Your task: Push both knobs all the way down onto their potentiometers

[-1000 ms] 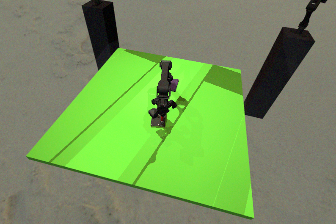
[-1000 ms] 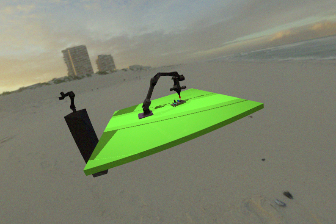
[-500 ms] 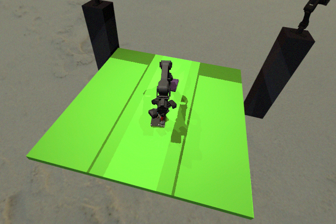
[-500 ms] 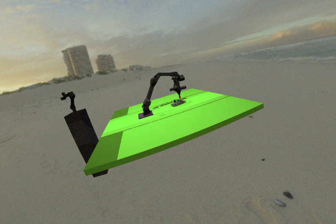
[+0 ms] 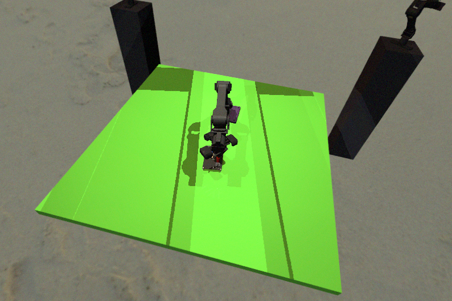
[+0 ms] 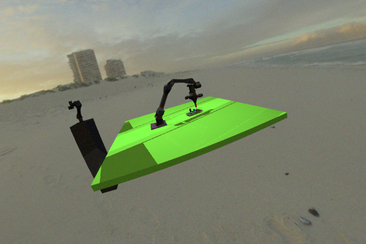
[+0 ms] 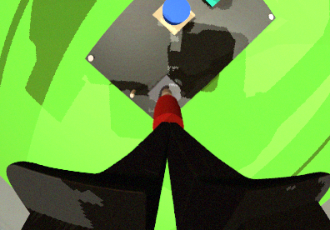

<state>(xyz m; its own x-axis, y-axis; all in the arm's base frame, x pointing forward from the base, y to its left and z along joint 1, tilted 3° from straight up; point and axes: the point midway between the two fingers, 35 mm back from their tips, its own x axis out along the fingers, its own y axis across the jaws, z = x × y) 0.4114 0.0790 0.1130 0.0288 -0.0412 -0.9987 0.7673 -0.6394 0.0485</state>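
Right now my gripper tip is 2 cm above the red knob. Also, from my gripper tip: green potentiometer: 8 cm behind, 6 cm to the right, 4 cm below.
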